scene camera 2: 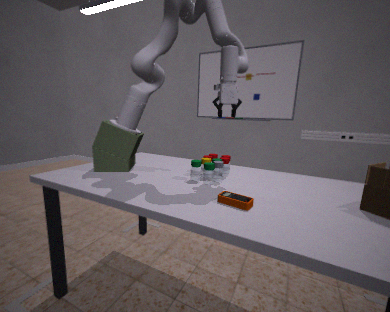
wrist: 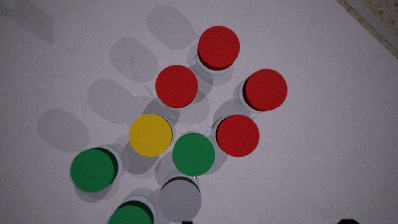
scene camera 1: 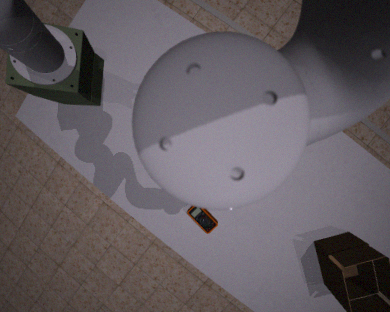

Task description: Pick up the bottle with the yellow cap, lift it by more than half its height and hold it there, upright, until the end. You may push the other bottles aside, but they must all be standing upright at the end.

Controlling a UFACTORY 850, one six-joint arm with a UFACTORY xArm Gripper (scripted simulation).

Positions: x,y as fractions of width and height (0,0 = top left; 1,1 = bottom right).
Labels:
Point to a red-capped bottle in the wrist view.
At 0.67,0.40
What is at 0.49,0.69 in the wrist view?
A green-capped bottle.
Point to a red-capped bottle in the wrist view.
0.44,0.38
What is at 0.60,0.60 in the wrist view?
A red-capped bottle.

